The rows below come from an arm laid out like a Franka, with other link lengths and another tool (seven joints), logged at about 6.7 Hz.
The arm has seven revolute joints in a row. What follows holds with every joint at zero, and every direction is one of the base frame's.
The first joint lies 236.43 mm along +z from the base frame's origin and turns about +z.
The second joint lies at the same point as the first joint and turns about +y.
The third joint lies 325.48 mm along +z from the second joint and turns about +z.
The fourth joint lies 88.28 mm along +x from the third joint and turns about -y.
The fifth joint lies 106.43 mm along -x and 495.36 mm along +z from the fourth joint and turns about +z.
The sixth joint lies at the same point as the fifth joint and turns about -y.
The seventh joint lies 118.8 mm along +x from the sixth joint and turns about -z.
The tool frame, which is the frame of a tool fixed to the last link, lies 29 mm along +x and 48 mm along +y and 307 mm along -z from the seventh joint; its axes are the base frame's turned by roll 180, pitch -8.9 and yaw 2.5 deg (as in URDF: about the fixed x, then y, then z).
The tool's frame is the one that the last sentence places.
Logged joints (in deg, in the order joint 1, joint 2, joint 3, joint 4, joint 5, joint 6, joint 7), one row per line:
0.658, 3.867, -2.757, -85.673, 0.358, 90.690, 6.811
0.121, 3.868, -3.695, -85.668, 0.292, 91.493, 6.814
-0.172, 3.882, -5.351, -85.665, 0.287, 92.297, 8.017
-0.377, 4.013, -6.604, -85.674, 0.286, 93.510, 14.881
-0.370, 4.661, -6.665, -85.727, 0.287, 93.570, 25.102
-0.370, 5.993, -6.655, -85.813, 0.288, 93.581, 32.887
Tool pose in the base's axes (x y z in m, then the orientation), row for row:
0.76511, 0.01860, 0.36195, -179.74, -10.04, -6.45
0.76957, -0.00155, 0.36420, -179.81, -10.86, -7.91
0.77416, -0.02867, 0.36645, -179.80, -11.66, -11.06
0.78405, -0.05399, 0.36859, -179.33, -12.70, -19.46
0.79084, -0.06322, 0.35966, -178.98, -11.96, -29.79
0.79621, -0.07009, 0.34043, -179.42, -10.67, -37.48
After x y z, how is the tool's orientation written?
As angles about the fixed x, y, z axes (roll, pitch, yaw), in degrees.
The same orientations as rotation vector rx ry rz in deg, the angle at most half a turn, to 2 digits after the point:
178.72, -10.03, 15.72
178.21, -12.29, 16.96
177.33, -17.14, 18.14
174.90, -29.87, 19.64
171.06, -45.33, 18.32
167.08, -56.60, 15.89

